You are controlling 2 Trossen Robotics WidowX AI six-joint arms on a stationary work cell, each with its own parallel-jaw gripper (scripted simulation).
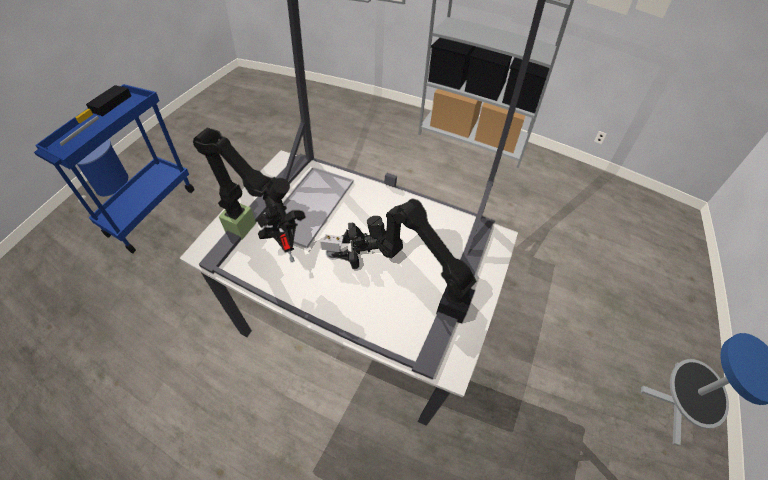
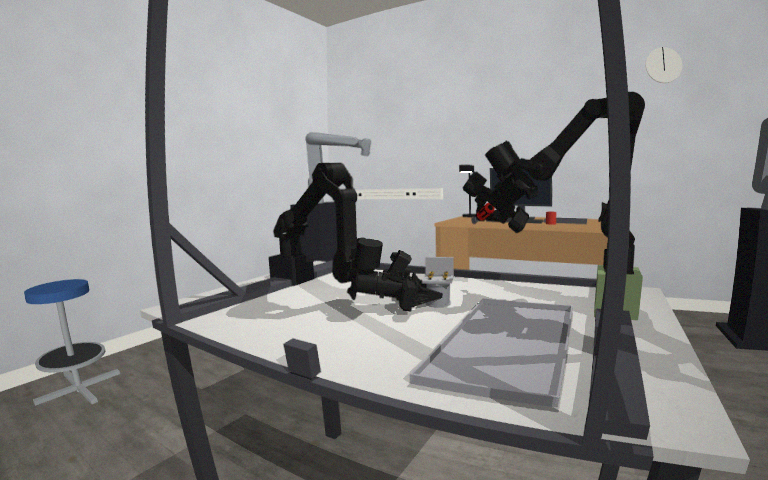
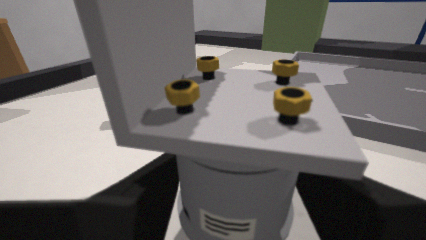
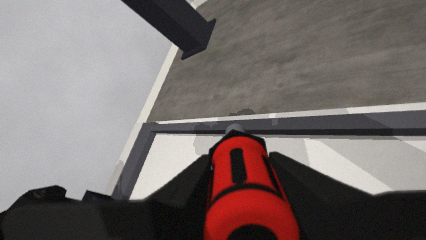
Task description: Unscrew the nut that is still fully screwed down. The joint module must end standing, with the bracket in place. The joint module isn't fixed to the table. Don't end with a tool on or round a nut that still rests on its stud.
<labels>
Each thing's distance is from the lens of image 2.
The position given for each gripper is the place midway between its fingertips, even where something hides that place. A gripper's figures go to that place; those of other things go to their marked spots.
left gripper (image 2: 440, 292): 0.98 m
right gripper (image 2: 481, 214): 1.09 m
l-shaped bracket (image 2: 438, 265): 0.99 m
</labels>
